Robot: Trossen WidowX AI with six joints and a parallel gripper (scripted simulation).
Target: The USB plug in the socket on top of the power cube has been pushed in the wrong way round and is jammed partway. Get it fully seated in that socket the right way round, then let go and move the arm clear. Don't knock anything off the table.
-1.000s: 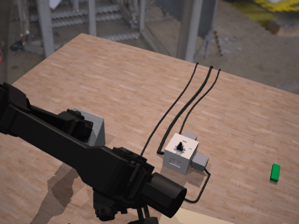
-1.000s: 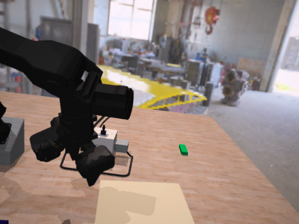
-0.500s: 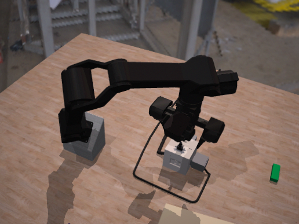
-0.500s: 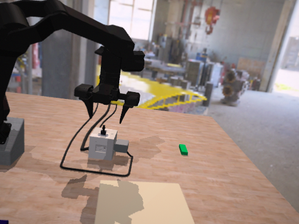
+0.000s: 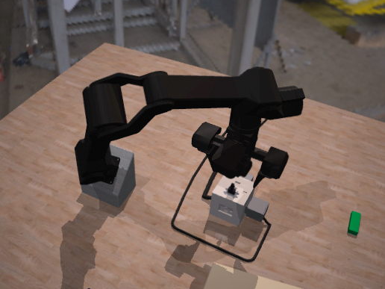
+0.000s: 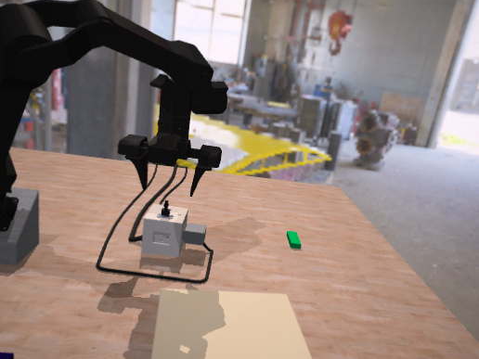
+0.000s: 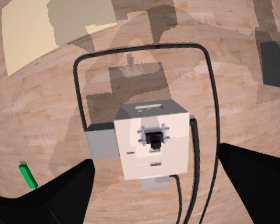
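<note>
The black USB plug is 4 cm below my gripper tip. From my gripper tip the other things lie so: USB socket (6 cm below, 1 cm to the left); pale mat (21 cm to the right, 13 cm below, 12 cm ahead); green block (30 cm ahead, 12 cm below, 9 cm to the left).
</note>
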